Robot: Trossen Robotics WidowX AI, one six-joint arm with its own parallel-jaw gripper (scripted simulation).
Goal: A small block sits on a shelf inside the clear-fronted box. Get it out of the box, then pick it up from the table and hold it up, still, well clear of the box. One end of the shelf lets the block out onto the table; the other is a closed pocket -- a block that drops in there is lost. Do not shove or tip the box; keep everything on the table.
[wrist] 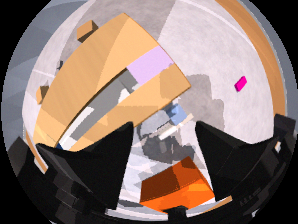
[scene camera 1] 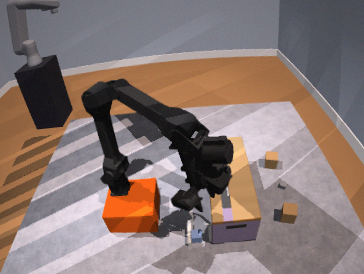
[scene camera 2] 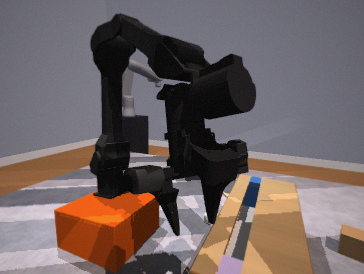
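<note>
Box (scene camera 1: 235, 215), (wrist: 120, 73). My gripper (scene camera 2: 195, 229), (wrist: 165, 126), (scene camera 1: 207, 204).
</note>
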